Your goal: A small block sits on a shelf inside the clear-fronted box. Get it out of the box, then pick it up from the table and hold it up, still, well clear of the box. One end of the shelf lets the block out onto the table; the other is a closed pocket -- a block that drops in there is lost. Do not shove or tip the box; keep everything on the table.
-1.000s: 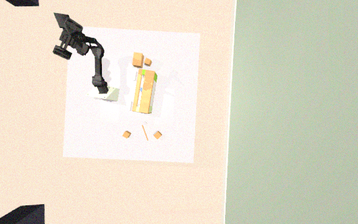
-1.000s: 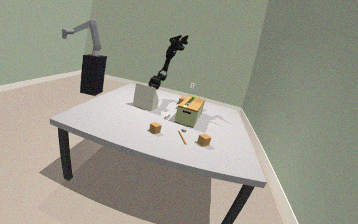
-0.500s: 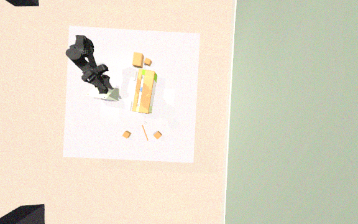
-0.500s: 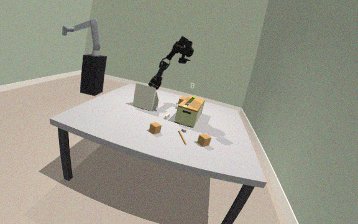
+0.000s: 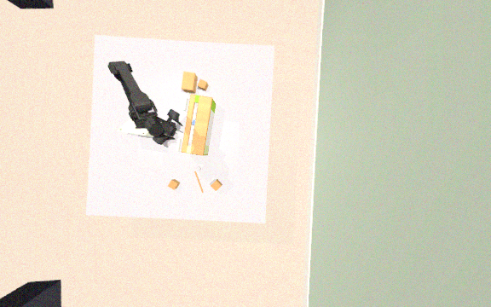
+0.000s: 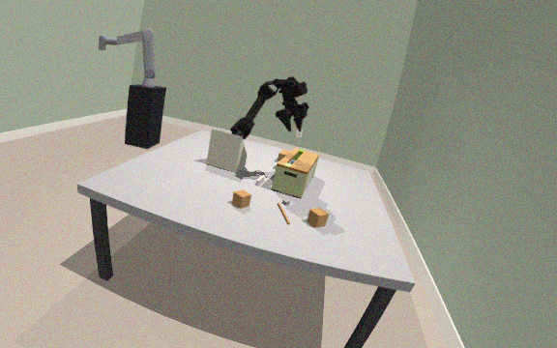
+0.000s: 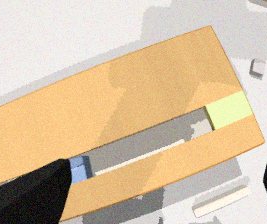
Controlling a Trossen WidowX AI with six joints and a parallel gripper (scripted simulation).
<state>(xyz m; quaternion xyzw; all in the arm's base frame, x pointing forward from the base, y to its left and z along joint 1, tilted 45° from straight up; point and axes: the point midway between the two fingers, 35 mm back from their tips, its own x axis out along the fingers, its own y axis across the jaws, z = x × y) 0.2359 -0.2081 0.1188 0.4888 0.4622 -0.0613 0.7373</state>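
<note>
Now: gripper tip 20 mm short of the box, 70 mm to the right of it and 210 mm above it. Also, from my gripper tip: thin orange stick (20 mm ahead, 330 mm to the right, 270 mm below).
</note>
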